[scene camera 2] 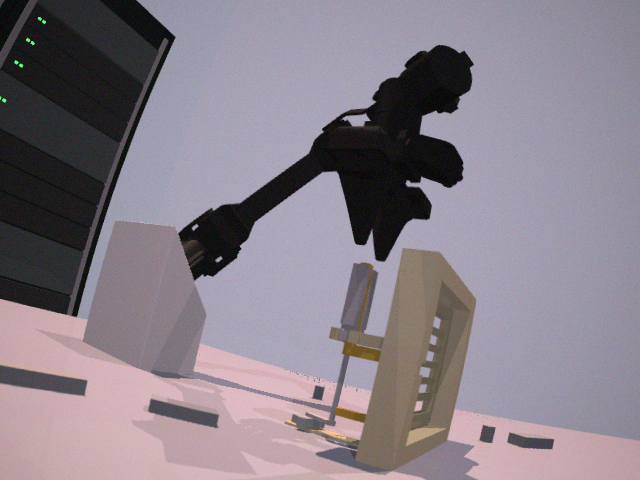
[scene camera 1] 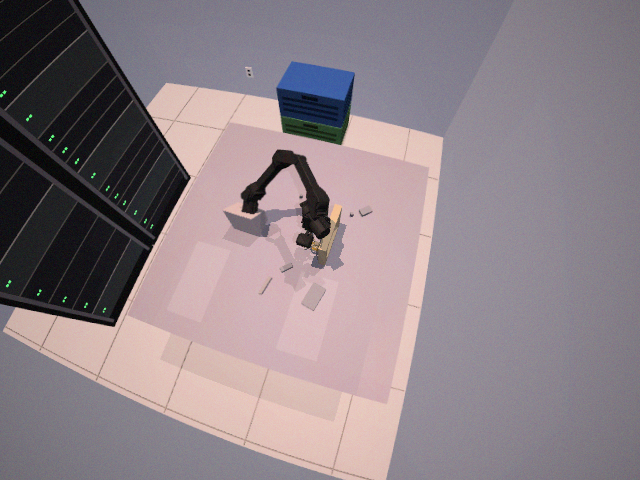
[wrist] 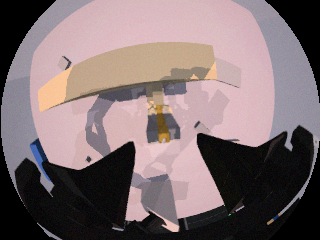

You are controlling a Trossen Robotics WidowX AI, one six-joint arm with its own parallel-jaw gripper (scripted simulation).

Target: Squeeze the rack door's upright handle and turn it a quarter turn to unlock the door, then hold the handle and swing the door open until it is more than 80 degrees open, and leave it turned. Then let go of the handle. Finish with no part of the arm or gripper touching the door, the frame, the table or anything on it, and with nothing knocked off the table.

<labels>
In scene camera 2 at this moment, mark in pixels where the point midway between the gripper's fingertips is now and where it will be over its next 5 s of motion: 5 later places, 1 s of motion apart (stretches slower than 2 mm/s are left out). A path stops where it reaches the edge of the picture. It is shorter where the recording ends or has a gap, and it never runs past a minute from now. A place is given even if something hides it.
My gripper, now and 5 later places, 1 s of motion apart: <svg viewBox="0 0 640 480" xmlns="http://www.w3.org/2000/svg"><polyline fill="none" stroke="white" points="370,253 360,299 356,310 349,309 318,306 314,310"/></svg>
</labels>
